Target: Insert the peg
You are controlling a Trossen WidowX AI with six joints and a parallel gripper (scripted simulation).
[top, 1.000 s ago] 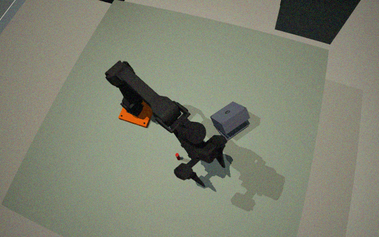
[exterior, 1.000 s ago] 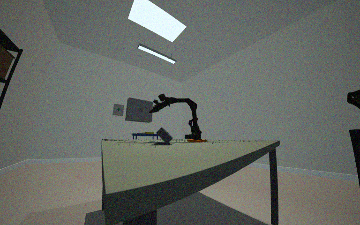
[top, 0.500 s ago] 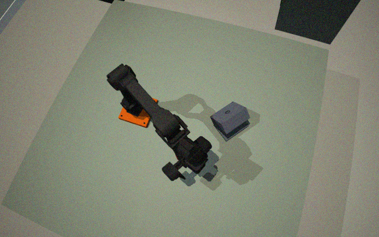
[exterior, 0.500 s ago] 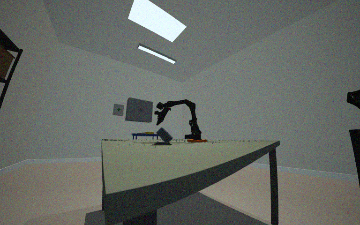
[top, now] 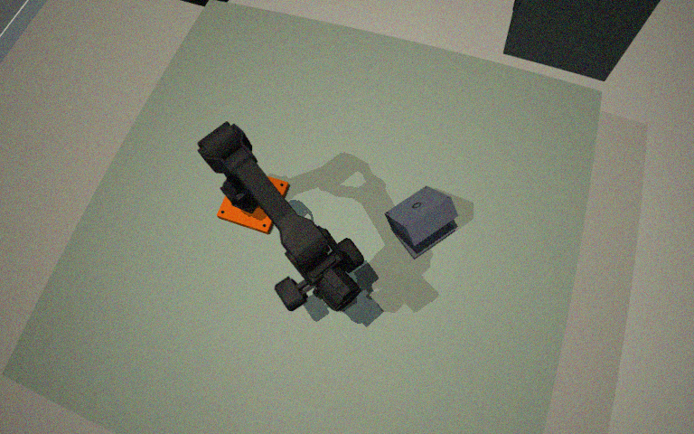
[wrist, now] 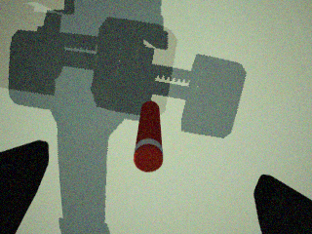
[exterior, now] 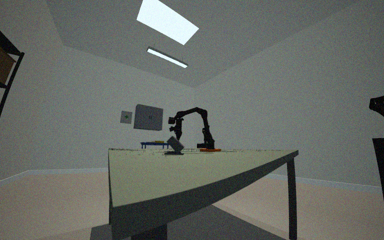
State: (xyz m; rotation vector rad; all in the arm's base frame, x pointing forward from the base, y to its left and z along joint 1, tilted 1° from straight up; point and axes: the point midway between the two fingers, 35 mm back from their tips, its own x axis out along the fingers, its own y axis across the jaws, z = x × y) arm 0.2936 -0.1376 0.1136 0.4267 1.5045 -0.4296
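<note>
Right now my gripper tip is 4 cm above the red peg and 1 cm to the right of it. From my gripper tip the other things lie so: grey sloped panel: 25 cm to the left, 14 cm ahead, 4 cm below.
</note>
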